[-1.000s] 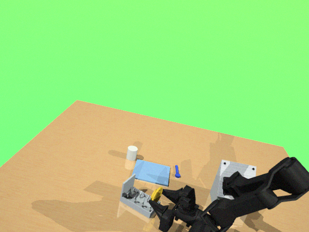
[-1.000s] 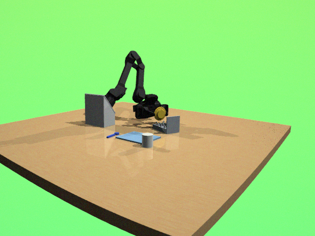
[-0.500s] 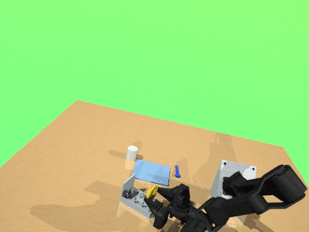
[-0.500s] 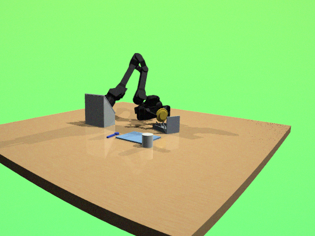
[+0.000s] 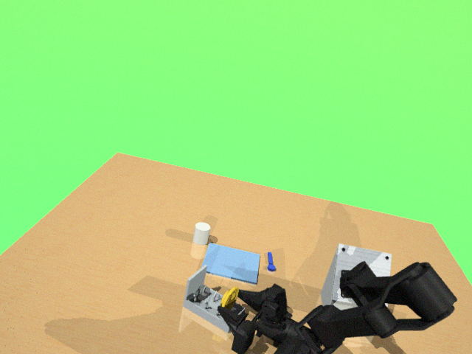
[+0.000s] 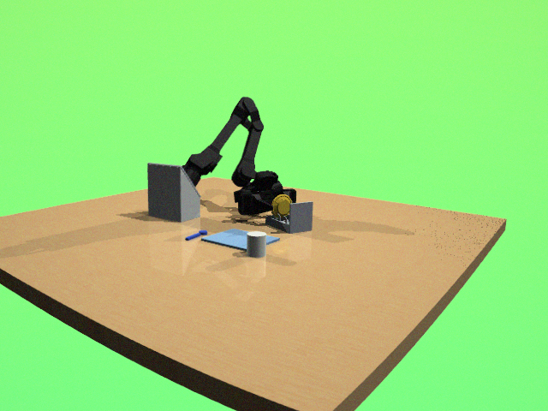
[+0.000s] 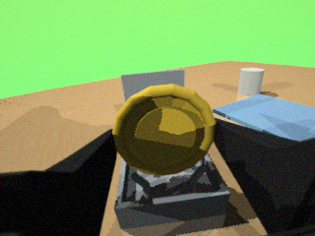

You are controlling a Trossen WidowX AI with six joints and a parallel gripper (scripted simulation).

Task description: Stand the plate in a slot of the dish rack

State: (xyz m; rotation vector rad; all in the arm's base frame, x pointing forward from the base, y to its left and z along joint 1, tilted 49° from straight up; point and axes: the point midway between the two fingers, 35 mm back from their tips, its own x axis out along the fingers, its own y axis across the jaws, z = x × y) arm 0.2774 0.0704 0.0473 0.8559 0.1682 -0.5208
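The yellow plate lies 10 mm behind my gripper tip. Round my gripper tip: small blue spoon (130 mm behind, 230 mm to the right, 50 mm below); light blue mat (20 mm behind, 200 mm to the right, 50 mm below); grey dish rack (20 mm ahead, 10 mm to the right, 30 mm below).
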